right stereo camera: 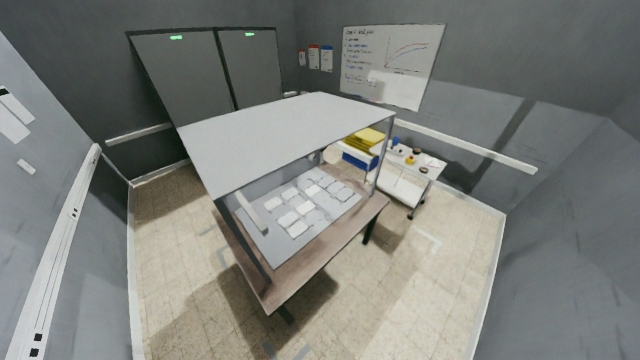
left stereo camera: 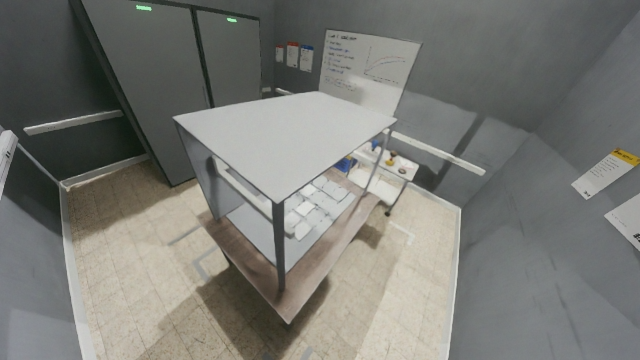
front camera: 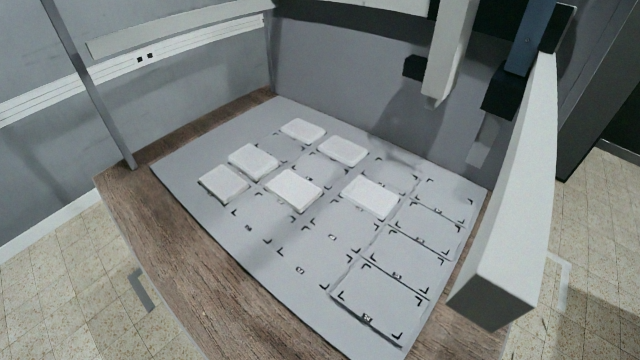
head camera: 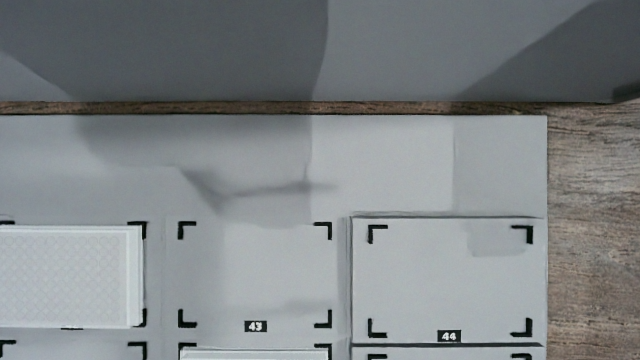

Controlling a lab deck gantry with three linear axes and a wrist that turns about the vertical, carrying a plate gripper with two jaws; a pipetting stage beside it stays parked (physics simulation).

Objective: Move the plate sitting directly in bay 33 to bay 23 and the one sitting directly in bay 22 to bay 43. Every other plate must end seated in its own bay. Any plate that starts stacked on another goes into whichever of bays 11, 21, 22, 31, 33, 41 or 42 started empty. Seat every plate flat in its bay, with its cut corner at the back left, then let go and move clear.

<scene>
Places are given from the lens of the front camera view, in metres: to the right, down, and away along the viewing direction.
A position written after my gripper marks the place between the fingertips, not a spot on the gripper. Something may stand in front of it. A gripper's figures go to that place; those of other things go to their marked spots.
my gripper (front camera: 478, 153): 0.36, -0.06, 0.55
bay 23 (front camera: 353, 230): 0.08, 0.12, 0.60
bay 44 (front camera: 454, 206): 0.34, 0.07, 0.63
The marked spots on the bay 23 and the bay 44 are 0.27 m apart.
</scene>
